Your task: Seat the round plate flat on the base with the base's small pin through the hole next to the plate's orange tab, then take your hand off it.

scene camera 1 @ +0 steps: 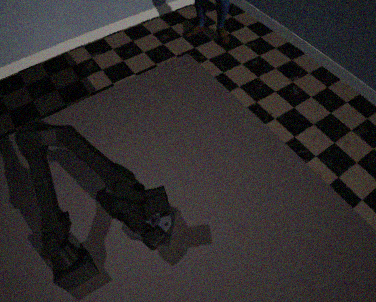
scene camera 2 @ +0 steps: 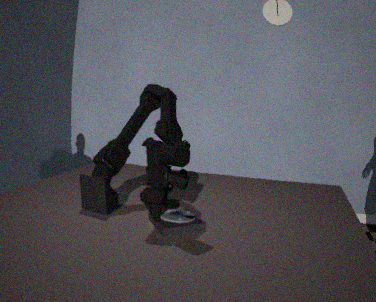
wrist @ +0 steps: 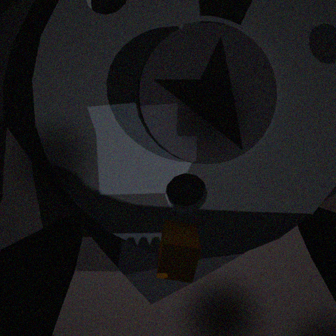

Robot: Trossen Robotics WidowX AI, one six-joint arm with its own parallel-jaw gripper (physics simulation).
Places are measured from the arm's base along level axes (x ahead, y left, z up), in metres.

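Pixels of known places: gripper, fingertip midpoint: (scene camera 1: 142,231) (scene camera 2: 160,216); arm's base, origin of the base link: (scene camera 1: 69,264) (scene camera 2: 98,183).
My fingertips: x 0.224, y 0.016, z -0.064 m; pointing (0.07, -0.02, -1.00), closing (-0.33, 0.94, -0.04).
For each thing: its middle in the pictures, then the offset to it from my fingertips. "spot": a spot on its surface instead. Level surfaces: height alone.
- pale grey round plate, surface spot: (scene camera 2: 175,216) (scene camera 1: 158,223) spot: 0.053 m ahead, 0.006 m right, 0.014 m up
- dark square base, body centre: (scene camera 2: 176,219) (scene camera 1: 154,222) 0.046 m ahead, 0.012 m left, 0.003 m down
- brown table top, its level: 0.022 m down
The pale grey round plate (scene camera 1: 164,223) (scene camera 2: 175,216) (wrist: 260,185) lies roughly level over the dark square base (scene camera 2: 192,228) (wrist: 150,289). In the wrist view the orange tab (wrist: 179,250) sticks out from the plate's near edge, with a small dark hole (wrist: 186,191) beside it. I cannot make out the pin in that hole, nor whether the plate touches the base all round. My gripper (wrist: 192,222) is open, its black fingers wide apart on either side of the tab and holding nothing. The scene views show the hand low at the plate's tab side; its fingertips are dark there.
The arm's mount (scene camera 1: 75,272) (scene camera 2: 95,195) stands on the brown table top (scene camera 1: 280,240) (scene camera 2: 280,240). The arm arches from it towards the plate and casts shadows around the base. A person's legs (scene camera 1: 212,15) show beyond the table, on the checkered floor (scene camera 1: 295,92).
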